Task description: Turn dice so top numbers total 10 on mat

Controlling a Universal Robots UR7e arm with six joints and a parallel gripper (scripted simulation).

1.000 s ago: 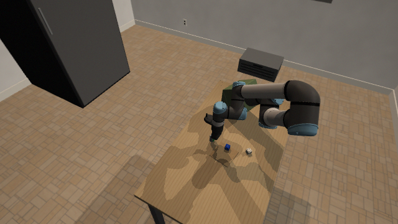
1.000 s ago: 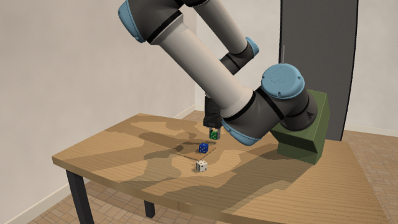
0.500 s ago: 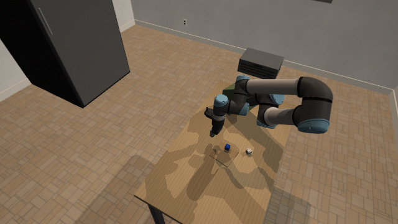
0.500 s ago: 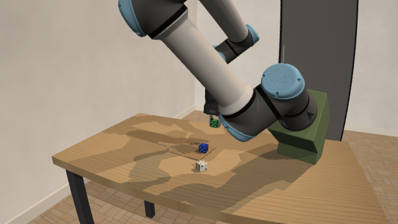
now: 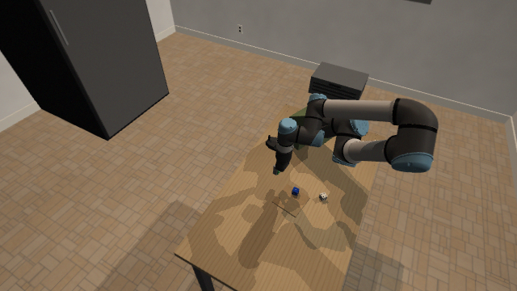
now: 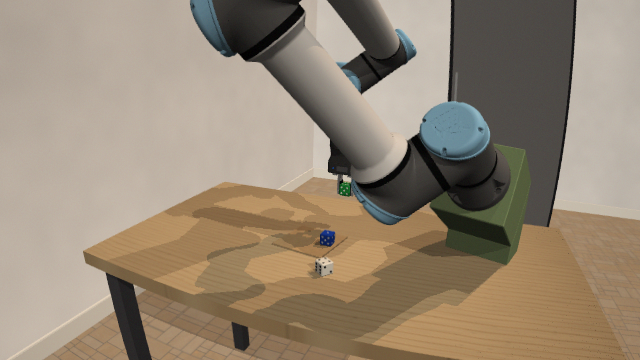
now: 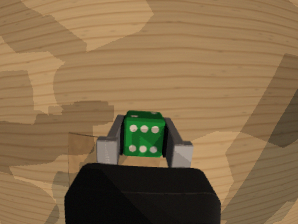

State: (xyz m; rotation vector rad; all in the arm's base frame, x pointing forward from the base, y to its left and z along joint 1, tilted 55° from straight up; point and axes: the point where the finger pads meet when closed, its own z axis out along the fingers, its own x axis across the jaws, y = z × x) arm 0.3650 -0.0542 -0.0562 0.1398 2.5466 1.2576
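Right now my hand is 240 mm to the right of the white die, 100 mm above it and 70 mm past it. From my hand the other things lie so: tan mat 120 mm to the left, 120 mm below, 40 mm ahead; blue die 120 mm to the left, 100 mm below, 10 mm behind; green die right at my hand.
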